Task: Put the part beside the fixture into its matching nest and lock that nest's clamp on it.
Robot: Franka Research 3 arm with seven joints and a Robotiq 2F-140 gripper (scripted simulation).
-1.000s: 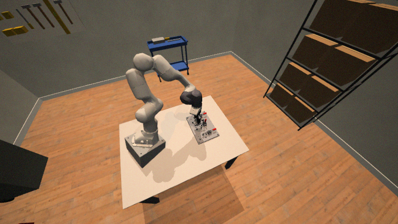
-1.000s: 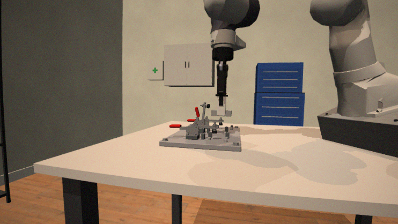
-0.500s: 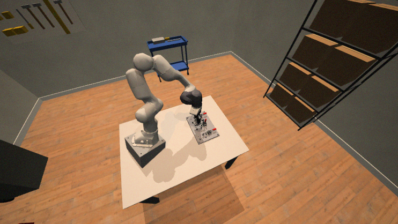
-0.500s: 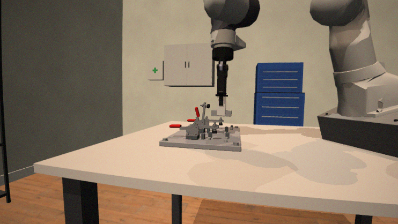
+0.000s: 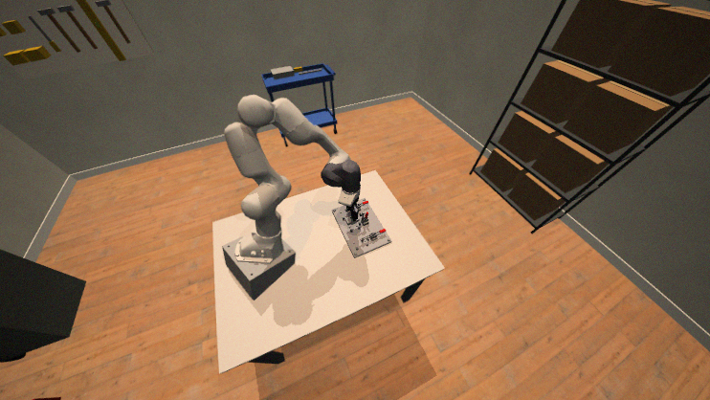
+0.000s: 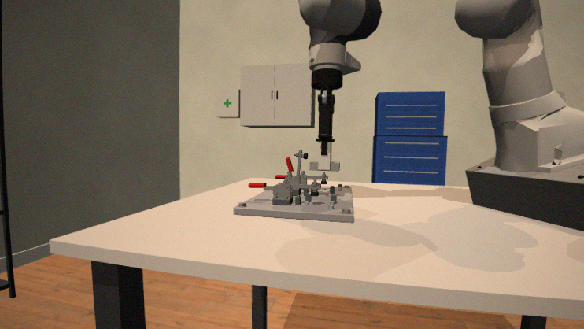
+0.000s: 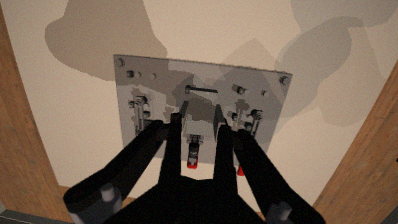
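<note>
Right now my hand is 50 mm short of the grey fixture plate, 10 mm to the right of it and 110 mm above it. Also, from my hand: grey block part: 30 mm below.
</note>
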